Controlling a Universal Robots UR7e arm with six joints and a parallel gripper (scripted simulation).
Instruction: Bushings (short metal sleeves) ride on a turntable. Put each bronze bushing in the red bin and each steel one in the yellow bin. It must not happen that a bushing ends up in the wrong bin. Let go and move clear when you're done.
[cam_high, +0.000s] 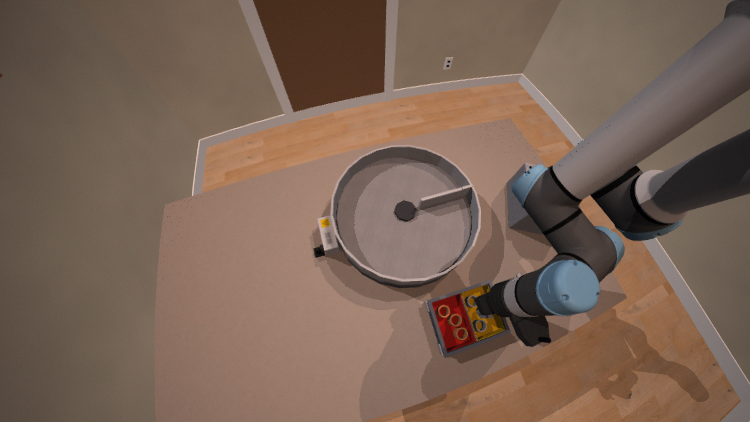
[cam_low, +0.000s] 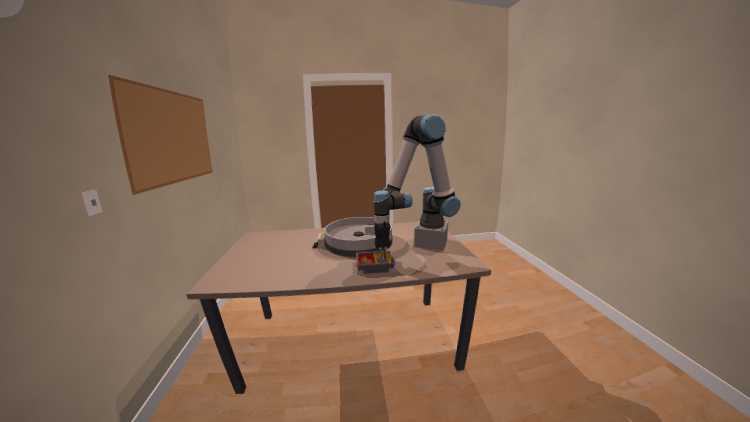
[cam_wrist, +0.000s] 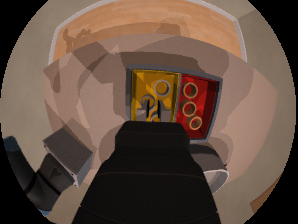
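Right now my hand is 40 mm short of the red bin and 30 mm above it. Also, from my hand: turntable 340 mm to the right, 110 mm ahead.
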